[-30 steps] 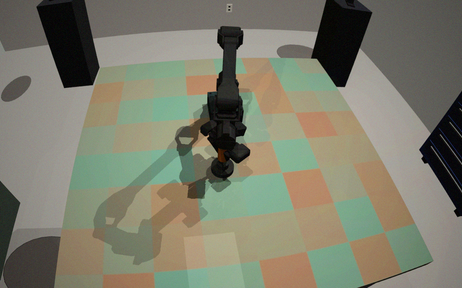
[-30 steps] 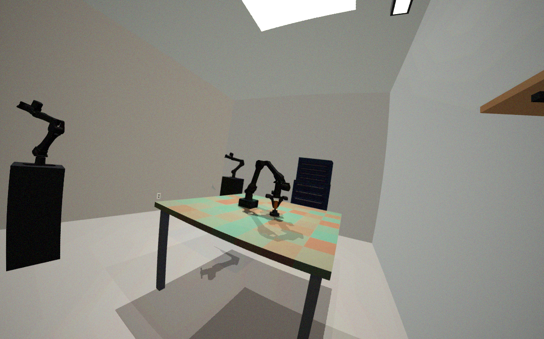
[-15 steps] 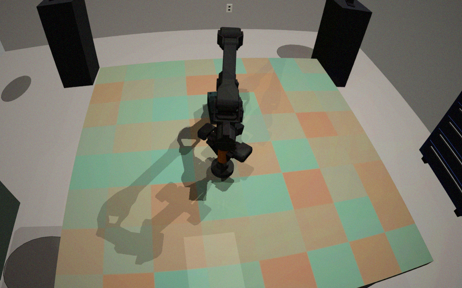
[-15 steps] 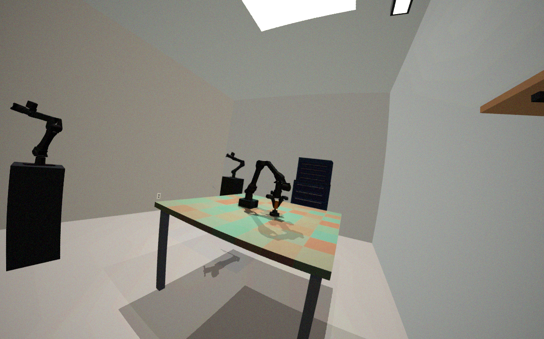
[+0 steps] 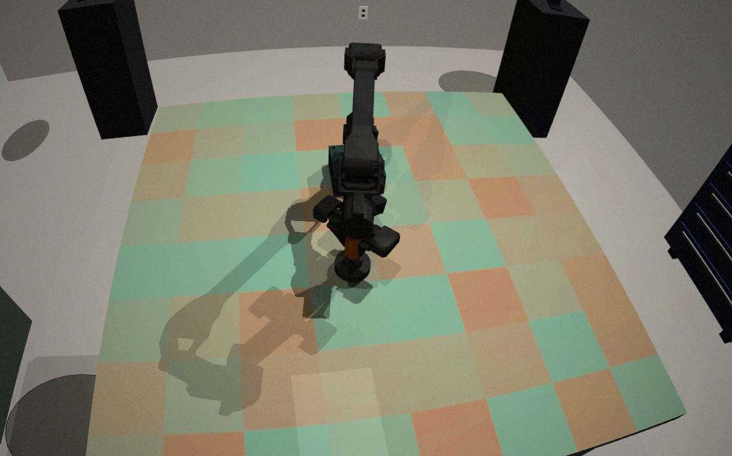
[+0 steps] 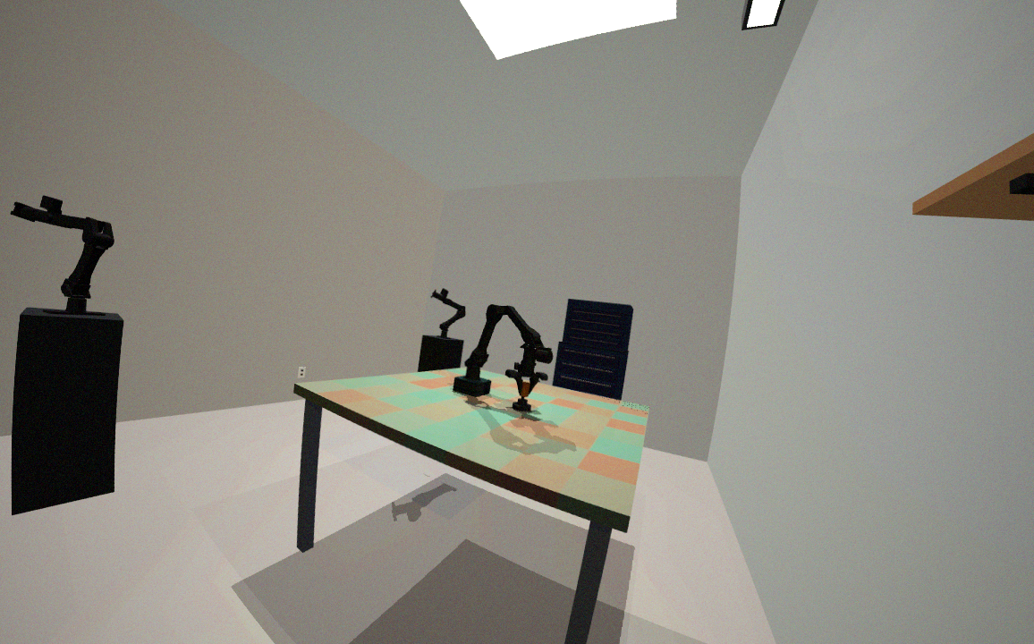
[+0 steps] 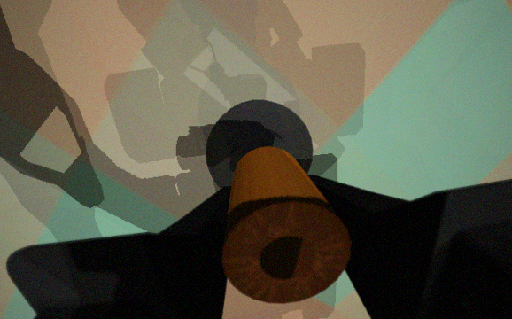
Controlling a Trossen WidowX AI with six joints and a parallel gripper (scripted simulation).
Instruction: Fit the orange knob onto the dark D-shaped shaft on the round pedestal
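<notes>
The orange knob is 20 mm above my gripper tip. Also, from my gripper tip: pedestal 40 mm below.
</notes>
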